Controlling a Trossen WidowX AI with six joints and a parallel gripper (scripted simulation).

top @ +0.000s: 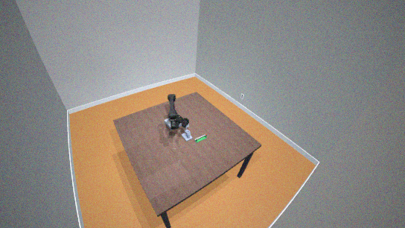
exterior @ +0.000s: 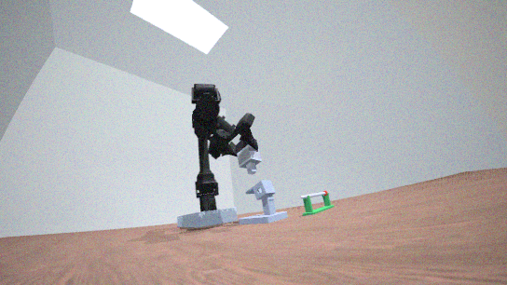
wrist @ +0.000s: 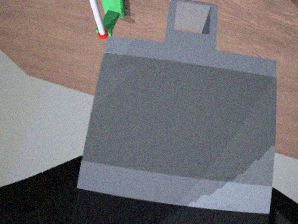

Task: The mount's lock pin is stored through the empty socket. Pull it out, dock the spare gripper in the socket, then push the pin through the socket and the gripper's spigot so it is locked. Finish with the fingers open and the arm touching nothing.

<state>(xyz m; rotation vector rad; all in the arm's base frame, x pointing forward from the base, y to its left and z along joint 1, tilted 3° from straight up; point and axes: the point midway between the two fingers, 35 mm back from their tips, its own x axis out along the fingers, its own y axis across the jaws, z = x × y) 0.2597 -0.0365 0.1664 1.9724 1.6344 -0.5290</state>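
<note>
The spare gripper lies 2 cm to the right of my gripper tip and 1 cm below it. Also, from my gripper tip: cradle 18 cm below, 14 cm ahead, 9 cm to the left; grey mount 15 cm below, 2 cm ahead, 1 cm to the right.
</note>
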